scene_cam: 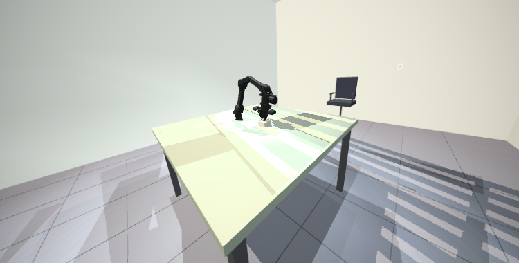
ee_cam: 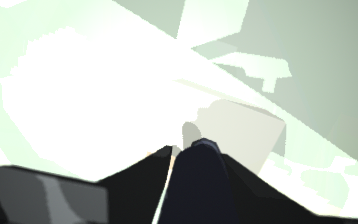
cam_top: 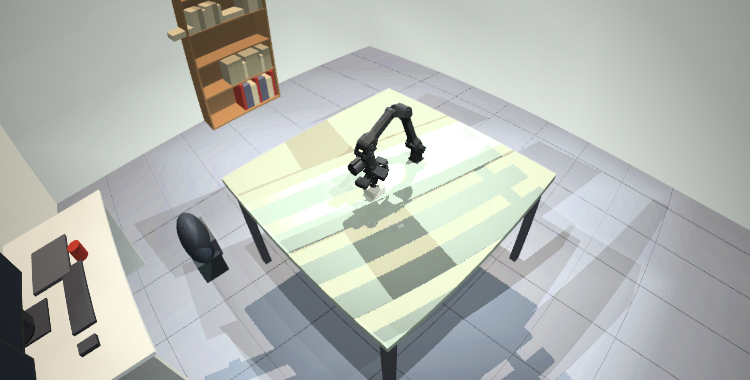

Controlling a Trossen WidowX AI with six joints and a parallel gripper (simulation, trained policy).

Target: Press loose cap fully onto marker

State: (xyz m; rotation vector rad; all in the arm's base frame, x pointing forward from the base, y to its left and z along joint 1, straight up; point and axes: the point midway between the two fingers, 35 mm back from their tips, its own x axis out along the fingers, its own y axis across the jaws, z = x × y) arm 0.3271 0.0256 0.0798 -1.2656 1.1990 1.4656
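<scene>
The dark cap is 1 cm ahead of my gripper tip and 4 cm above it. The rest, counted from my gripper tip: white holder block 1 cm ahead, 3 cm below.
</scene>
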